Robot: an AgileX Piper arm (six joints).
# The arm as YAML. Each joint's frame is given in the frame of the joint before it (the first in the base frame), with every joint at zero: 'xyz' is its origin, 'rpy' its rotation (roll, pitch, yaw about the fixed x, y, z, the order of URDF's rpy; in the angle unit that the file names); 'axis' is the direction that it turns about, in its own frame. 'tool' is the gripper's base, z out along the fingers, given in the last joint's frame.
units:
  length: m
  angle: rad
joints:
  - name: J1
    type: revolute
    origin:
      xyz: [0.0, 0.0, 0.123]
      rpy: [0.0, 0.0, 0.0]
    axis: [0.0, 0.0, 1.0]
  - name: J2
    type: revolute
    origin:
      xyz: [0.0, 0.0, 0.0]
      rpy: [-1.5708, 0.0, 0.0]
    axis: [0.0, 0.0, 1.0]
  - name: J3
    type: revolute
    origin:
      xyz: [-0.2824, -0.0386, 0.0]
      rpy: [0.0, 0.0, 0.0]
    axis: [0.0, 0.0, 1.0]
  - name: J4
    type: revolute
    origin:
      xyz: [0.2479, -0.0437, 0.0]
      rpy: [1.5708, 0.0, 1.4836]
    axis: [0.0, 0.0, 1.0]
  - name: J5
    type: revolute
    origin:
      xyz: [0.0, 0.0, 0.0]
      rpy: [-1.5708, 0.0, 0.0]
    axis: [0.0, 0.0, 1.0]
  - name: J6
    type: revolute
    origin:
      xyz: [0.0, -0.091, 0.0]
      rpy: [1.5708, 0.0, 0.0]
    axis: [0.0, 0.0, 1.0]
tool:
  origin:
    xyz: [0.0, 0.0, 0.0]
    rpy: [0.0, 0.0, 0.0]
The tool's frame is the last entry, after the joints.
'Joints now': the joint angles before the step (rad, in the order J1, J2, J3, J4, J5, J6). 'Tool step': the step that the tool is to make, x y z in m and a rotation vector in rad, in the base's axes. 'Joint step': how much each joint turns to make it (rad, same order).
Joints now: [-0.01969, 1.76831, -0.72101, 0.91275, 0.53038, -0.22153]
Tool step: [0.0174, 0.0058, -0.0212, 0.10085, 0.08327, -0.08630]
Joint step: [0.00002, 0.12516, -0.06323, 0.12752, 0.04264, -0.00115]
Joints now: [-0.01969, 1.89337, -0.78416, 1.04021, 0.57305, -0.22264]
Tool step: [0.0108, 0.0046, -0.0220, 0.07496, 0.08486, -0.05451]
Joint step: [0.00013, 0.10972, -0.05029, 0.07432, 0.04490, 0.01143]
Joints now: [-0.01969, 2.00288, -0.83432, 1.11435, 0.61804, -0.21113]
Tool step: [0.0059, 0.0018, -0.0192, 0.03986, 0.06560, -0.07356]
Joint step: [-0.00004, 0.08056, -0.02702, 0.06758, 0.00682, 0.01895]
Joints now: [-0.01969, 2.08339, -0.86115, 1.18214, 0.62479, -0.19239]
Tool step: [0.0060, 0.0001, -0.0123, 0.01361, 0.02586, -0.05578]
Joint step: [-0.00009, 0.05133, -0.02303, 0.05362, -0.01090, 0.00312]
